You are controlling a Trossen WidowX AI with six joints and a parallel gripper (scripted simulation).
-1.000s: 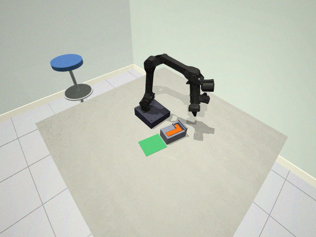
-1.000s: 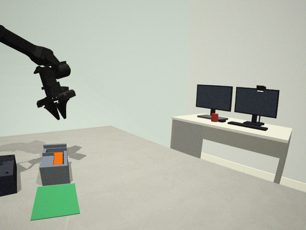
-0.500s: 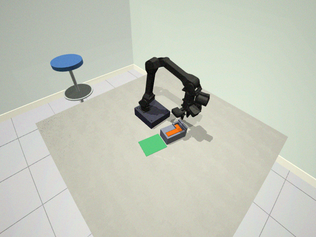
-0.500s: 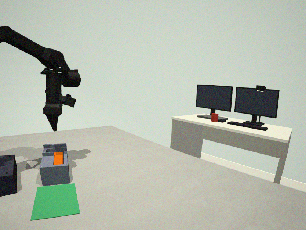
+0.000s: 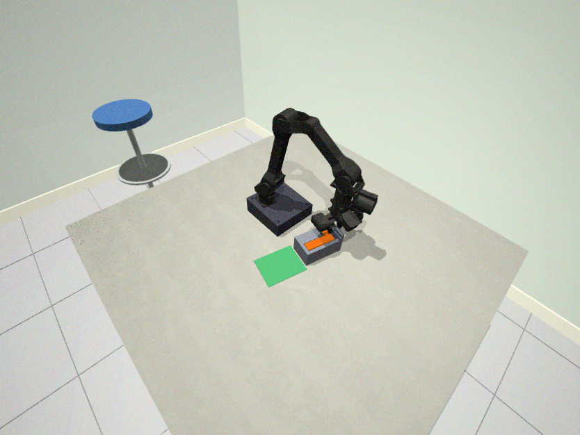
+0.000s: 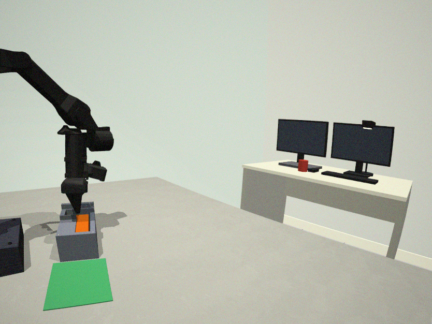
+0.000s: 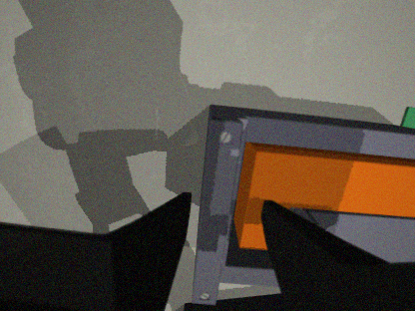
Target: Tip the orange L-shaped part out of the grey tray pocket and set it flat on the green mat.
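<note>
Right now my gripper tip is 1 cm past the orange l-shaped part, 5 cm to the left of it and 2 cm above it. The rest, counted from my gripper tip: green mat (3 cm behind, 22 cm to the right, 8 cm below).
</note>
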